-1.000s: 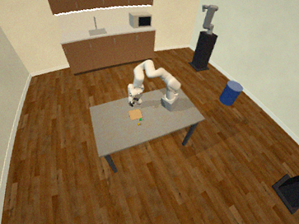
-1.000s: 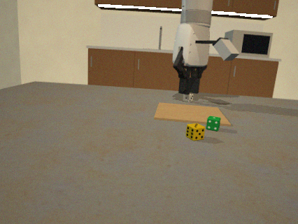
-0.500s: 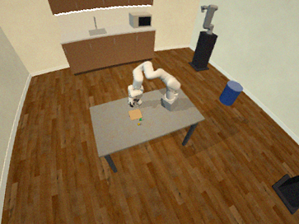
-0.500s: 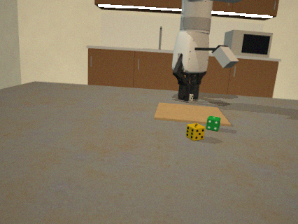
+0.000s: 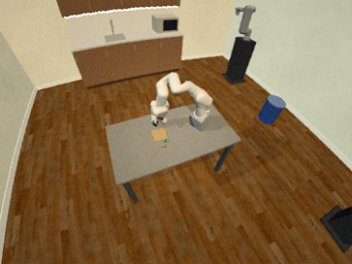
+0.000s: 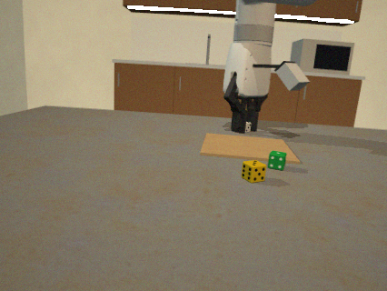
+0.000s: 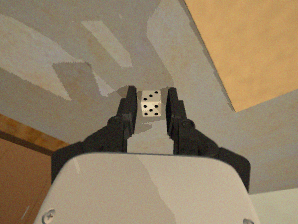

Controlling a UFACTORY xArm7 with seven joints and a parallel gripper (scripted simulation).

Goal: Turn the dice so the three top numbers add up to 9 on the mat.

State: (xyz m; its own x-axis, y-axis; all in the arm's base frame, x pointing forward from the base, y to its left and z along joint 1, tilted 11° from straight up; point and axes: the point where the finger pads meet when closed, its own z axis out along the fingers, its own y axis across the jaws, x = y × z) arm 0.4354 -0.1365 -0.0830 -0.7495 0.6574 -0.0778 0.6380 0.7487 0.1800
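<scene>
Now: hand 1 cm above the white die. From my hand the other things lie so: tan mat: 1 cm ahead, 14 cm to the left, 2 cm below; then green die: 3 cm behind, 23 cm to the left, 1 cm below; then yellow die: 1 cm ahead, 29 cm to the left, 1 cm below.
</scene>
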